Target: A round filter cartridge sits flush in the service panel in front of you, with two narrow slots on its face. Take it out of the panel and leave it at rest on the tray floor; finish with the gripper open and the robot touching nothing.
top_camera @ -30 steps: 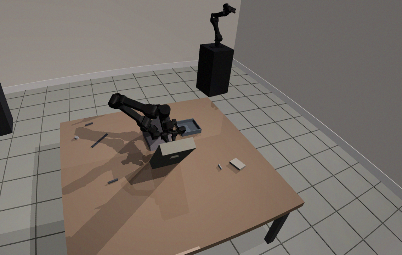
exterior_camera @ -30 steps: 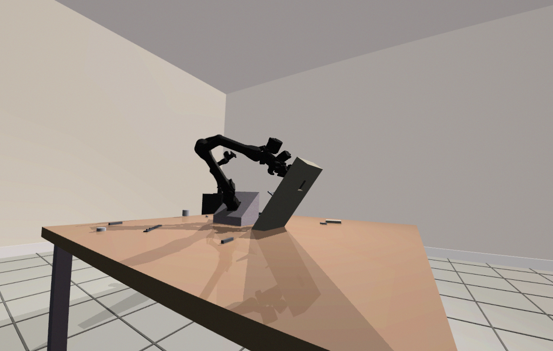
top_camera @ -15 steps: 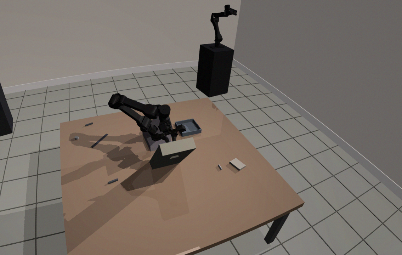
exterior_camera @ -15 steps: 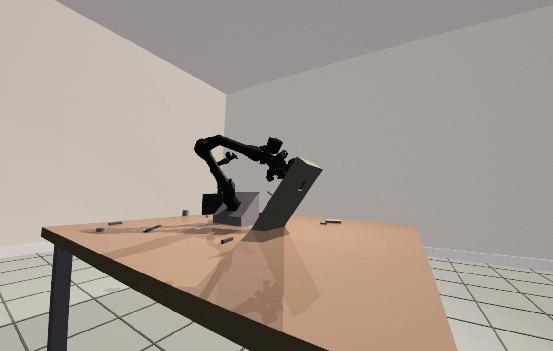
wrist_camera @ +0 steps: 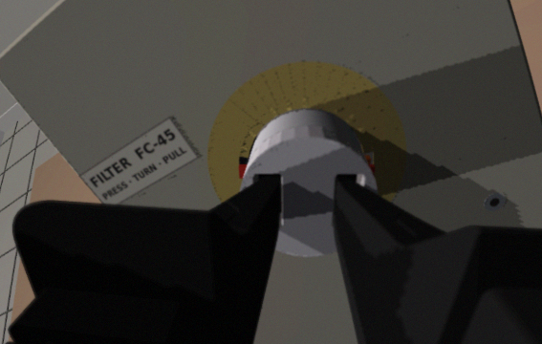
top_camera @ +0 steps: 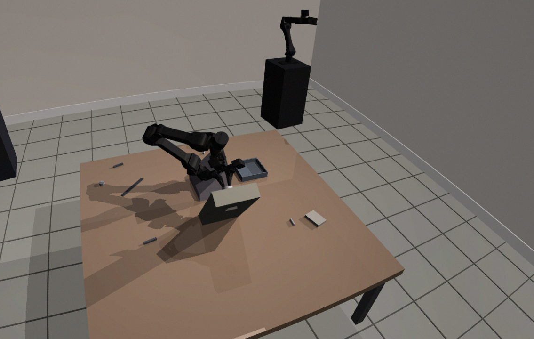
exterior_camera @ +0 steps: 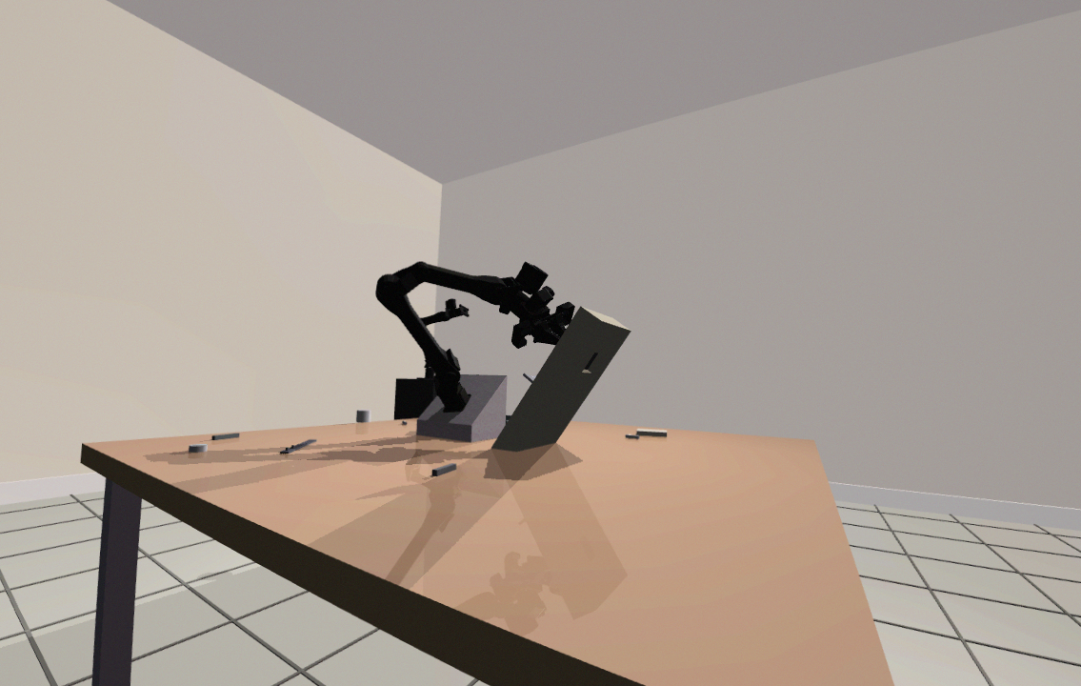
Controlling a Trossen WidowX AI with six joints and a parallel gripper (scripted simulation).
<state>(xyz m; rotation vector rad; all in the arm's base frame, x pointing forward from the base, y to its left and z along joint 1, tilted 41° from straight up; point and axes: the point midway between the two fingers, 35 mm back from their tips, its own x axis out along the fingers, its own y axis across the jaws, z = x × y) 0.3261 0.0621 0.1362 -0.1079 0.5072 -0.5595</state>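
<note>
Now: gripper tip 20 mm past the beige service panel and 100 mm above it. Also, from my gripper tip: dark tray 350 mm behind, 330 mm to the left, 240 mm below; pale block 130 mm ahead, 420 mm to the left, 240 mm below; round filter cartridge 10 mm ahead, 10 mm below.
</note>
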